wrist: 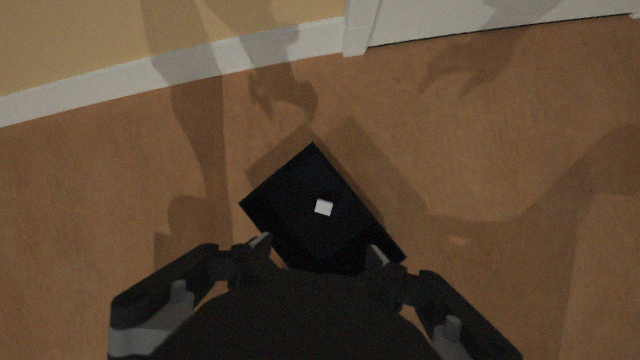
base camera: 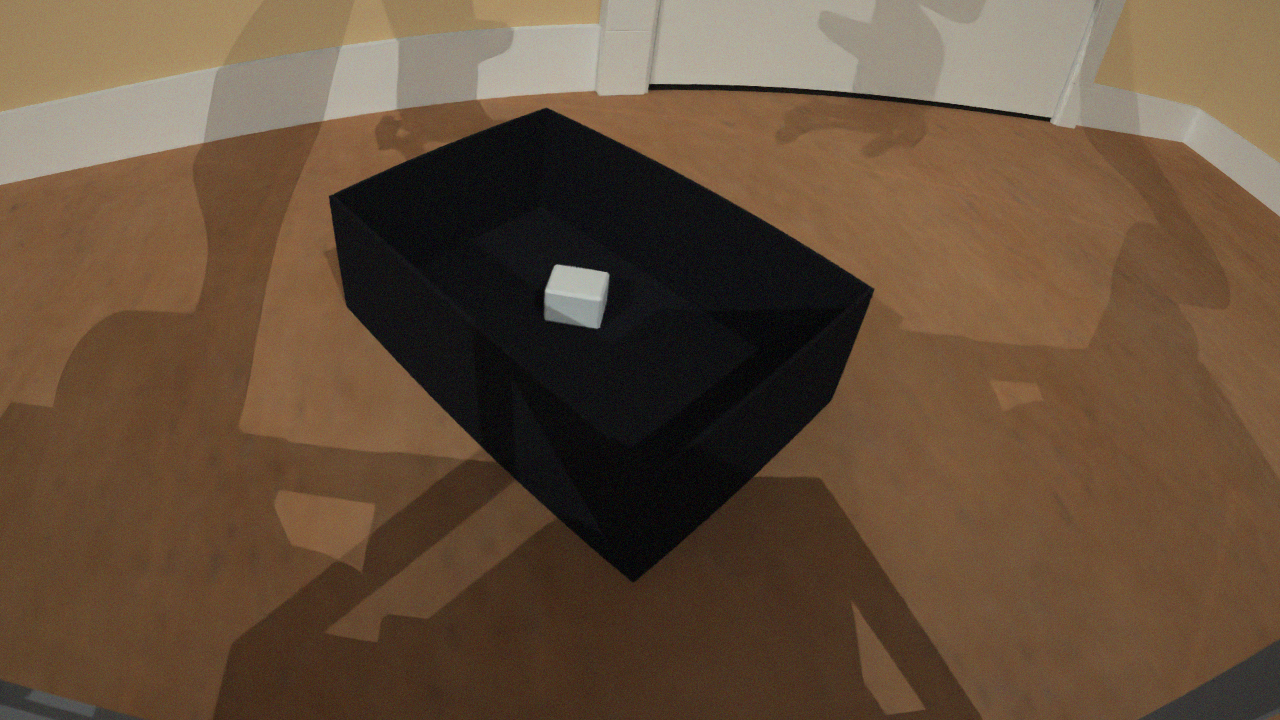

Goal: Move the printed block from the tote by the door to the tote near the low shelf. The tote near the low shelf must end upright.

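Places are measured from the arm's base along level axes (x back, y up, z left), in millimetres.
Where they show: gripper, between the fingertips: (wrist: 318, 249).
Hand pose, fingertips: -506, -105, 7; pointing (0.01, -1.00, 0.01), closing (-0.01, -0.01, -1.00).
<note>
Things, the pixels of their centre, and the offset from my fingertips, as dx, dy, dz. "spot": a spot on its surface instead. Level surfaces: height alone.
- black open-topped tote, middle of its body: (base camera: 577, 293) (wrist: 321, 224) +36, -241, -1
- small white block, middle of its body: (base camera: 576, 296) (wrist: 323, 206) -1, -274, +0
- white door, a spot on its surface: (base camera: 760, 44) spot: -465, -218, -197
- brown floor, height of its surface: dy -291
A black open-topped tote (base camera: 751, 214) (wrist: 280, 240) stands upright on the floor, turned at an angle, near the white door. A small white block (base camera: 576, 296) (wrist: 323, 207) lies on the floor of this tote, toward its middle. My gripper (wrist: 318, 249) is open and empty, high above the tote; in the wrist view its fingers overlap the near part of the tote, and the block shows beyond the fingertips. The gripper does not show in the base camera view. Any print on the block is too small to tell. The tote near the low shelf does not show in these views.
The white door (base camera: 760, 44) (wrist: 450, 20) and its frame stand behind the tote, with a white baseboard (base camera: 286, 102) (wrist: 115, 77) along the yellow wall to the left. Shadows of the arm fall across the brown floor (base camera: 984, 268) (wrist: 500, 175).
</note>
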